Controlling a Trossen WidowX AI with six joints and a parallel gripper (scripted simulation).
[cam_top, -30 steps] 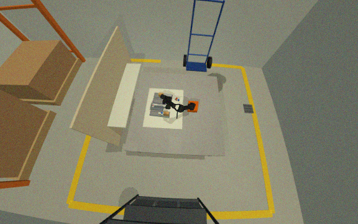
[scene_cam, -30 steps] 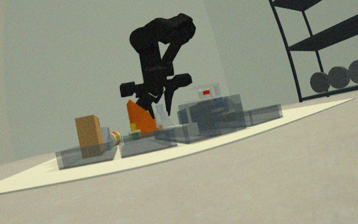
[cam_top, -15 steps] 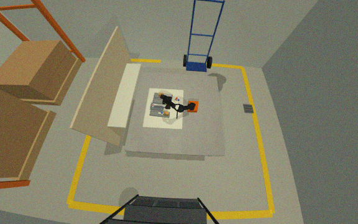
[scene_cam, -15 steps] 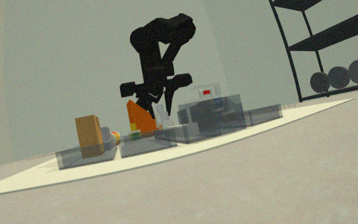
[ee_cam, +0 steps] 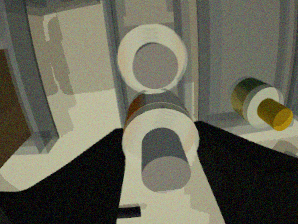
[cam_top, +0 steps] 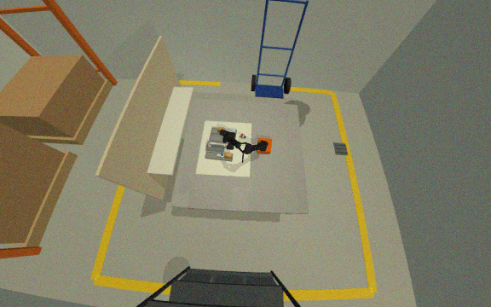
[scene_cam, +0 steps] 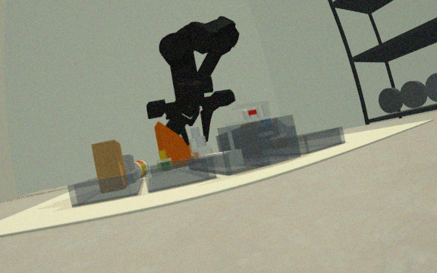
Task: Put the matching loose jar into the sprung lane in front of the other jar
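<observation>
The grey housing is 14 cm ahead of my gripper tip, 3 cm to the left of it and 3 cm below it.
</observation>
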